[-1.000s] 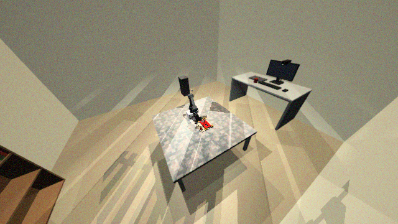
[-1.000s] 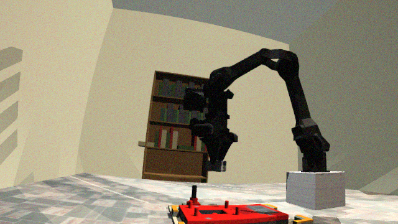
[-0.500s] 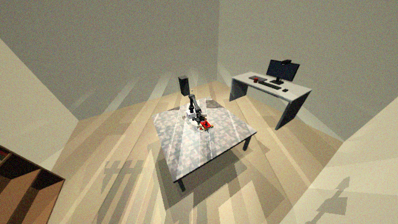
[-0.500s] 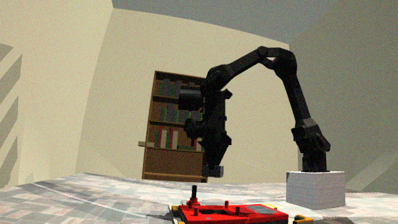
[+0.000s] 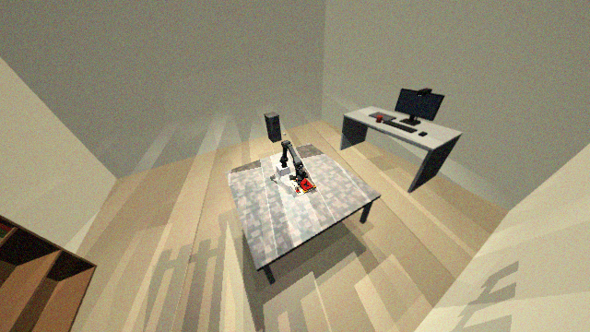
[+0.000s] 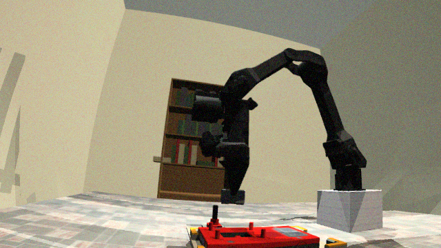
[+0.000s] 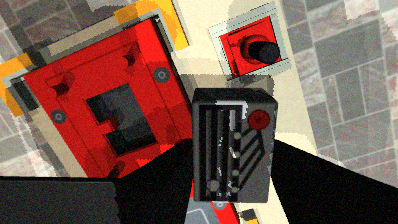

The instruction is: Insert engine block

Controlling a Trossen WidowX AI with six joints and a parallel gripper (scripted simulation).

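The black upright peg is 40 mm ahead of my gripper tip, 30 mm to the right of it and 50 mm below it. Also, from my gripper tip: grey engine block (10 mm below).
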